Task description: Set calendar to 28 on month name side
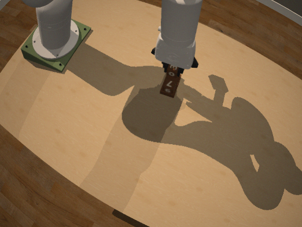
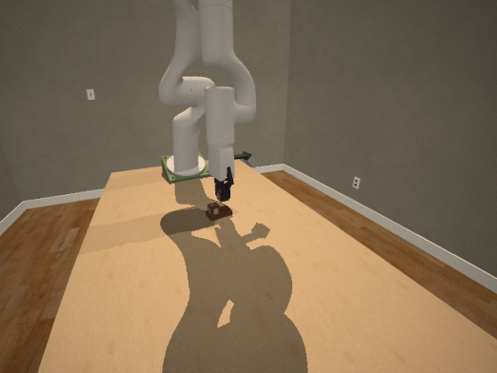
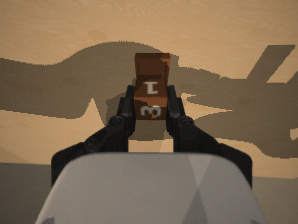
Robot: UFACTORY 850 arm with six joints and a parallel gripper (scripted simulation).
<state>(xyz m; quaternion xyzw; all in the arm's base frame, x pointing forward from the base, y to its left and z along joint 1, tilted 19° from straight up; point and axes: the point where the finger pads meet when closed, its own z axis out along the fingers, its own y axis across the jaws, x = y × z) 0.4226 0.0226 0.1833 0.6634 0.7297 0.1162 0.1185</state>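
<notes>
Now: the tray 20 mm to the right of my hand and 70 mm below it.
</notes>
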